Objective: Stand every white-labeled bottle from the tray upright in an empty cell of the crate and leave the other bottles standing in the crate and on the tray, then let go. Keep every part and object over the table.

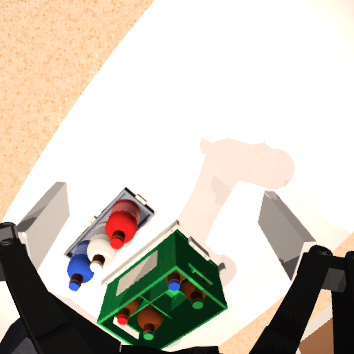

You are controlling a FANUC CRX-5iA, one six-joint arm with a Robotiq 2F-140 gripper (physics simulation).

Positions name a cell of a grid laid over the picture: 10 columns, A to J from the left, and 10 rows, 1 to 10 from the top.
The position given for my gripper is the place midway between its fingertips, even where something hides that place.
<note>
In view: my gripper (E6), a red bottle (D7), a white-labeled bottle (C8), a blue bottle (C8) and a pale rail (E7).
</note>
